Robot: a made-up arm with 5 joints.
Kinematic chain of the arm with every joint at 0, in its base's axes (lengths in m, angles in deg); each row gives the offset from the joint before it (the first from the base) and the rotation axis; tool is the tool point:
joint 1: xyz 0 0 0.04 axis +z
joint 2: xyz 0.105 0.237 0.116 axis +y
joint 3: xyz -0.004 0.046 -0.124 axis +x
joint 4: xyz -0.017 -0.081 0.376 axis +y
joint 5: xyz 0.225 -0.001 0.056 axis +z
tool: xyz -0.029 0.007 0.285
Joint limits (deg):
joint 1: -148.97..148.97
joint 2: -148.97..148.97
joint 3: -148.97..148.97
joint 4: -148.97..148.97
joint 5: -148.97..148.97
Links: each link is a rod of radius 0.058 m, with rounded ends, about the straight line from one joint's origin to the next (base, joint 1, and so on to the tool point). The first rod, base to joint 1, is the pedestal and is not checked.
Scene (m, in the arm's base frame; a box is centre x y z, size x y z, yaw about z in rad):
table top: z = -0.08
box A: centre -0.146 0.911 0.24 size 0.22 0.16 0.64 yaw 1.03
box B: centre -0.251 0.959 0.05 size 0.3 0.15 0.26 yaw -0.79
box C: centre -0.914 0.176 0 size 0.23 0.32 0.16 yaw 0.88
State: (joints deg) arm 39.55 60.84 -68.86 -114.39 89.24
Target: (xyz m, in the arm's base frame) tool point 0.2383 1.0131 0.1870
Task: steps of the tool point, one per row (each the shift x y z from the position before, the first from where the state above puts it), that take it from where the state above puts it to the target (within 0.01 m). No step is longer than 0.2 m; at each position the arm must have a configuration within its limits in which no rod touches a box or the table.
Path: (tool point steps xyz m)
1: 0.0003 0.0464 0.0273
2: 0.0304 0.0310 0.0367
3: 0.0564 0.0067 0.0442
4: 0.0763 -0.0226 0.0448
5: 0.0892 -0.0506 0.0348
6: 0.0958 -0.0710 0.0143
7: 0.0959 -0.0784 -0.0139
8: 0.0357 0.1693 -0.0473
9: 0.0516 0.1494 -0.0877
10: 0.0516 0.1184 -0.1145
11: 0.0382 0.0852 -0.1224
12: 0.0183 0.0570 -0.1093
13: 0.0012 0.0372 -0.0775
14: -0.0044 0.0245 -0.0328

